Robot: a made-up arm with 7 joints. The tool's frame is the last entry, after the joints. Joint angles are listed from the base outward.
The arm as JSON. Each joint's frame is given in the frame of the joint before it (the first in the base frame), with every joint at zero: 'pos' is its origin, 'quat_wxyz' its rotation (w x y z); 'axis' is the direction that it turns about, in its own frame. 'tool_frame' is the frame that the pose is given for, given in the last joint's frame.
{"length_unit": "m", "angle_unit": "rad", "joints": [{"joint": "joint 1", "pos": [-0.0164, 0.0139, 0.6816], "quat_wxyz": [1.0, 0.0, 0.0, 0.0], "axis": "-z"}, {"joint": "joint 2", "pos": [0.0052, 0.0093, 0.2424], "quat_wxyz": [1.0, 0.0, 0.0, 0.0], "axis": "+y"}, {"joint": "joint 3", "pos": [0.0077, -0.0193, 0.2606], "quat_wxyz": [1.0, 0.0, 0.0, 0.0], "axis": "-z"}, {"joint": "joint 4", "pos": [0.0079, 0.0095, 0.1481], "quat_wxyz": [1.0, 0.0, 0.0, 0.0], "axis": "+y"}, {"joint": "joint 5", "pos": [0.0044, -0.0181, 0.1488], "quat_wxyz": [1.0, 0.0, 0.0, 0.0], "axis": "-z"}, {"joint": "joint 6", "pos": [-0.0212, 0.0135, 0.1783], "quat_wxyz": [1.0, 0.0, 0.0, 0.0], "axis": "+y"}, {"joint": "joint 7", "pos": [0.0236, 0.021, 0.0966], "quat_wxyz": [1.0, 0.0, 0.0, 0.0], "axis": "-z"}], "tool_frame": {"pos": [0.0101, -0.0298, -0.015], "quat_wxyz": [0.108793, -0.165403, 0.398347, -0.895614]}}
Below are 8 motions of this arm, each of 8 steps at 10 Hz.
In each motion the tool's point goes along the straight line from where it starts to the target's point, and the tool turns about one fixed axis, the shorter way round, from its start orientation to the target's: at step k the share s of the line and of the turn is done. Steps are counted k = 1, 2, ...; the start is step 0. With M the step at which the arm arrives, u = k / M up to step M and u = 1 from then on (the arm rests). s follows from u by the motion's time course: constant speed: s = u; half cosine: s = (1 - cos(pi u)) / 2; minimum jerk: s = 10 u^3 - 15 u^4 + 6 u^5.
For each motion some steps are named. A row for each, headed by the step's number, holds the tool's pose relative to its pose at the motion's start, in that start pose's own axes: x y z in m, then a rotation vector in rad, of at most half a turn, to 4 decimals.
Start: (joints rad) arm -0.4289 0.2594 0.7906 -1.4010 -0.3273 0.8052 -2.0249
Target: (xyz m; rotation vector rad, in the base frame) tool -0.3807 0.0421 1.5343 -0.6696 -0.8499 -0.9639
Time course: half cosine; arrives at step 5
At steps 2, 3, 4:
2: 0.0152 -0.0671 -0.0819 0.2463 -0.0480 -0.0669
3: 0.0288 -0.1271 -0.1552 0.4666 -0.0910 -0.1267
4: 0.0398 -0.1757 -0.2144 0.6448 -0.1258 -0.1751

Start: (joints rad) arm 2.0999 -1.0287 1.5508 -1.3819 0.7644 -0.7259 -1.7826
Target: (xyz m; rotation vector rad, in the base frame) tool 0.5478 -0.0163 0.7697 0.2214 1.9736 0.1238
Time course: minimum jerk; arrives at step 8
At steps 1, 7, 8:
1: 0.0067 -0.0024 -0.0034 -0.0016 0.0165 0.0039
7: 0.4093 -0.1448 -0.2097 -0.0983 1.0104 0.2404
8: 0.4160 -0.1472 -0.2132 -0.0999 1.0269 0.2443

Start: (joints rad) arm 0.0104 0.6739 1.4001 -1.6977 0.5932 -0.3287 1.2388
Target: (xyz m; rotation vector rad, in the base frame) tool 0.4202 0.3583 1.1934 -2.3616 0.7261 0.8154
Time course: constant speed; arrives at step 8
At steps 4, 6, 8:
4: 0.0850 0.0030 -0.0883 0.2049 0.1132 0.2051
6: 0.1274 0.0044 -0.1325 0.3073 0.1698 0.3077
8: 0.1699 0.0059 -0.1766 0.4098 0.2265 0.4103

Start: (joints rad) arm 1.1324 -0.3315 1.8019 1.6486 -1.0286 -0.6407 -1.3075
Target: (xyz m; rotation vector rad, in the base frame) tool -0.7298 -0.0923 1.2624 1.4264 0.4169 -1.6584
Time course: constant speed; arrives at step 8
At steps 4, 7, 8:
4: 0.0094 0.0038 0.1306 -0.1806 -0.1444 0.3127
7: 0.0165 0.0067 0.2285 -0.3160 -0.2527 0.5473
8: 0.0189 0.0076 0.2611 -0.3612 -0.2888 0.6254

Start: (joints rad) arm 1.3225 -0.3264 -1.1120 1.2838 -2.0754 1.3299 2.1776
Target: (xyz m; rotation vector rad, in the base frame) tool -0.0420 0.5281 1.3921 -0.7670 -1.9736 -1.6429
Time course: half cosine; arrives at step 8
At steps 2, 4, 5, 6, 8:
2: 0.0197 -0.0675 -0.0244 0.1948 0.0214 -0.0297
4: 0.0674 -0.2304 -0.0833 0.6652 0.0732 -0.1014
5: 0.0932 -0.3185 -0.1152 0.9197 0.1013 -0.1402
6: 0.1150 -0.3933 -0.1423 1.1355 0.1250 -0.1731
8: 0.1348 -0.4607 -0.1667 1.3304 0.1465 -0.2028

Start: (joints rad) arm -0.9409 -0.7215 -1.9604 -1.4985 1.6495 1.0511 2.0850
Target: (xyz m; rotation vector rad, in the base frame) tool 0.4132 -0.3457 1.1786 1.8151 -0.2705 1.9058
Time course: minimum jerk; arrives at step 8
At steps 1, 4, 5, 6, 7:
1: -0.0050 0.0011 0.0025 -0.0042 -0.0047 -0.0087
4: -0.1559 0.0353 0.0767 -0.1301 -0.1456 -0.2705
5: -0.2260 0.0511 0.1111 -0.1885 -0.2111 -0.3921
6: -0.2796 0.0632 0.1374 -0.2332 -0.2611 -0.4850
7: -0.3068 0.0694 0.1508 -0.2559 -0.2866 -0.5323

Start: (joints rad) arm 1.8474 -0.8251 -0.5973 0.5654 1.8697 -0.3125 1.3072
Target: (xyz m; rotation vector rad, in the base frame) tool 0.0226 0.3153 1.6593 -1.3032 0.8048 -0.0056
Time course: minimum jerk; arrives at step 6
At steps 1, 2, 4, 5, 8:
1: -0.0029 -0.0033 -0.0075 -0.0026 -0.0169 0.0204
2: -0.0170 -0.0195 -0.0444 -0.0152 -0.1002 0.1207
4: -0.0639 -0.0732 -0.1671 -0.0573 -0.3771 0.4544
5: -0.0780 -0.0894 -0.2040 -0.0699 -0.4603 0.5547
8: -0.0808 -0.0927 -0.2115 -0.0725 -0.4772 0.5751

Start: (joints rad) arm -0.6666 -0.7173 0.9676 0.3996 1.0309 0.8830 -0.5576
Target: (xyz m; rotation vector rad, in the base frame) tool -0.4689 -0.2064 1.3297 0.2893 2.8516 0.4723
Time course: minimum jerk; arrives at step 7
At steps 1, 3, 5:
1: 0.0023 0.0080 -0.0012 -0.0270 -0.0097 0.0178
3: 0.0371 0.1260 -0.0194 -0.4271 -0.1530 0.2815
5: 0.0862 0.2929 -0.0452 -0.9929 -0.3557 0.6545

